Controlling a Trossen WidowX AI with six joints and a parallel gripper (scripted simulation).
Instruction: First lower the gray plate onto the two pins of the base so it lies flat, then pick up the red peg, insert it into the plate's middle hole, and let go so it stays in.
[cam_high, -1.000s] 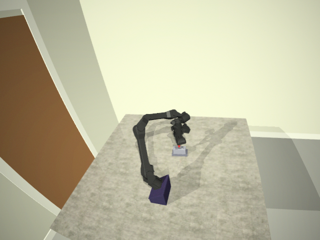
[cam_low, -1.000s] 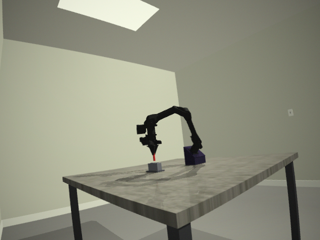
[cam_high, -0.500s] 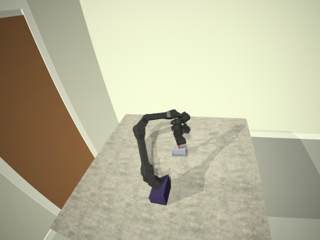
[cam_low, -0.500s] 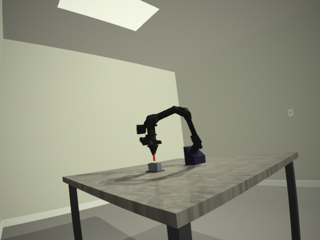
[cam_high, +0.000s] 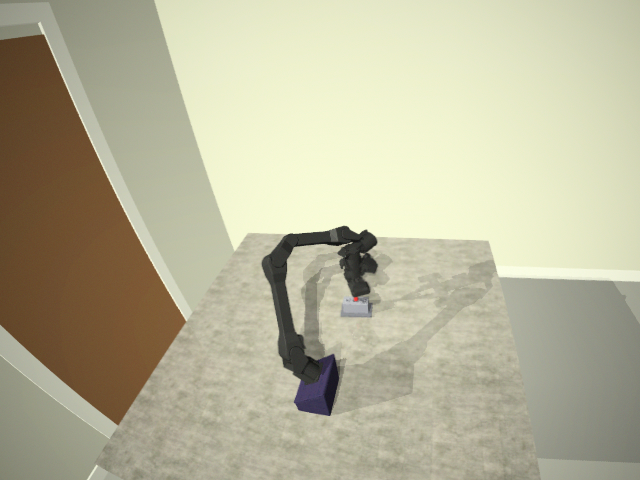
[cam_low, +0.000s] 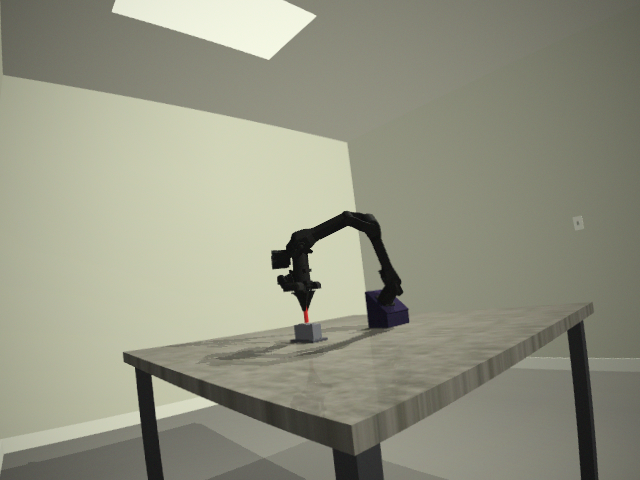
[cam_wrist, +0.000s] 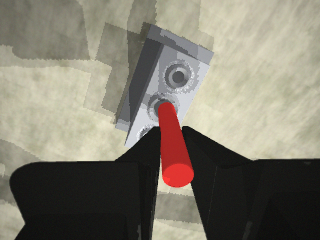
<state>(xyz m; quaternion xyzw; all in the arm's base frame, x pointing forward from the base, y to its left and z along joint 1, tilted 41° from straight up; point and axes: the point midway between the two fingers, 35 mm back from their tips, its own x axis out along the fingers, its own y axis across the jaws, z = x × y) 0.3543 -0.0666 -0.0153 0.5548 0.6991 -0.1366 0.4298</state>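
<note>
Now: gripper tip 6 cm above the gray plate. The rest, counted from my gripper tip: pin base 10 cm below; then red peg right at my gripper tip.
</note>
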